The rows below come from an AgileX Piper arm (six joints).
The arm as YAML. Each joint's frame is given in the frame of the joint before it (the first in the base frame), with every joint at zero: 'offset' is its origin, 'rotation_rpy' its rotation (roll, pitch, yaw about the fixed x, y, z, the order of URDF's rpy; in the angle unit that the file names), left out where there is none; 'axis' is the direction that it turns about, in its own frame. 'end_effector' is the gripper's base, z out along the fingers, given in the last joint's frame.
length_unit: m
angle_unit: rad
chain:
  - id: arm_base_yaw
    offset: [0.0, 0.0, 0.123]
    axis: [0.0, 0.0, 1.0]
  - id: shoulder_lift
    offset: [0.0, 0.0, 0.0]
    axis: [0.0, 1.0, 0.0]
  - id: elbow
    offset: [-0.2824, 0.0, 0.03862]
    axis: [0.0, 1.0, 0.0]
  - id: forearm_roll
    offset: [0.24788, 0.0, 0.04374]
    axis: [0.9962, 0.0, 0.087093]
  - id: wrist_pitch
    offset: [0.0, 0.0, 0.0]
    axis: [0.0, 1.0, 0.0]
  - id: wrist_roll
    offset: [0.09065, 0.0, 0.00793]
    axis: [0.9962, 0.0, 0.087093]
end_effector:
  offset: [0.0, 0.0, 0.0]
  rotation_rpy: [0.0, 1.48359, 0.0]
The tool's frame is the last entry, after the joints.
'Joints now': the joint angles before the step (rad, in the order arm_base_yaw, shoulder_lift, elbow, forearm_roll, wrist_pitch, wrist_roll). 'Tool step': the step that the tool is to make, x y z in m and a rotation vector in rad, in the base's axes. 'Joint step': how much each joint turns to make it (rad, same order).
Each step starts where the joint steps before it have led.
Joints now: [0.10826 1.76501 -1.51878 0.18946 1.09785 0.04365]
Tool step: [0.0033 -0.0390 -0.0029 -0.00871 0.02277 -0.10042]
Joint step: [-0.10389 0.00630 -0.00006 -0.00834 0.01709 0.00105]
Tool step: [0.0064 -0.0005 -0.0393 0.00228 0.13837 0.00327]
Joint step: [-0.00233 0.08404 0.02702 0.00191 0.02795 -0.00111]
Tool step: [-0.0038 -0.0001 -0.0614 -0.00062 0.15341 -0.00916]
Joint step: [0.00001 0.09462 0.10511 0.00309 -0.04711 -0.00002]
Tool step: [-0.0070 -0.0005 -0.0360 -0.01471 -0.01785 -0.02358]
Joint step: [0.00240 0.02766 0.11357 0.00097 -0.16181 -0.00014]
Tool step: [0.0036 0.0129 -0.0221 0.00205 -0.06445 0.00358]
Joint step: [0.03505 0.03703 0.04250 0.02355 -0.14602 -0.00579]
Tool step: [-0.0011 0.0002 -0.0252 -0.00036 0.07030 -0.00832]
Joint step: [0.00020 0.06667 0.00240 0.00265 0.00016 0.00686]
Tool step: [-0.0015 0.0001 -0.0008 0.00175 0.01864 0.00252]
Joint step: [-0.00019 0.00234 -0.00030 0.00001 0.01692 -0.00013]
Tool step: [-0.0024 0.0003 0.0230 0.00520 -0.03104 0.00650]
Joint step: [0.00006 -0.06282 0.00041 -0.00076 0.03206 -0.00092]
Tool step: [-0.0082 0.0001 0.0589 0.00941 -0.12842 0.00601]
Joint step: [-0.00005 -0.16272 -0.00037 -0.00002 0.03520 -0.00002]
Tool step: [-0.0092 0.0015 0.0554 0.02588 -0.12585 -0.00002]
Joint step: [0.00013 -0.13290 -0.03464 0.01871 0.04176 0.00011]
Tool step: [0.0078 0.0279 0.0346 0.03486 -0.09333 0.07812]
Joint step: [0.06953 -0.01357 -0.10943 0.03096 0.03062 -0.01198]
